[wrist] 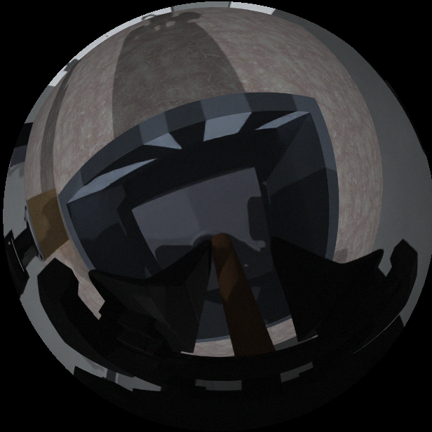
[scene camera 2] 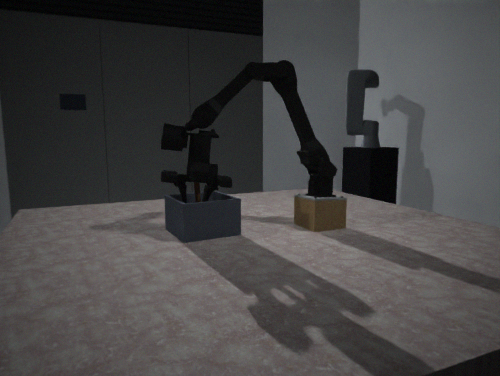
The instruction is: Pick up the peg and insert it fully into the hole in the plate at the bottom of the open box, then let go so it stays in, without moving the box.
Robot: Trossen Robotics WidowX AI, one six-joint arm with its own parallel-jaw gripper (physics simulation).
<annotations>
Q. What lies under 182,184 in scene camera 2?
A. The gripper.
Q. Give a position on a blue-grey box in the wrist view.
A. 284,136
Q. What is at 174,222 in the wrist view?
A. A grey plate.
</annotations>
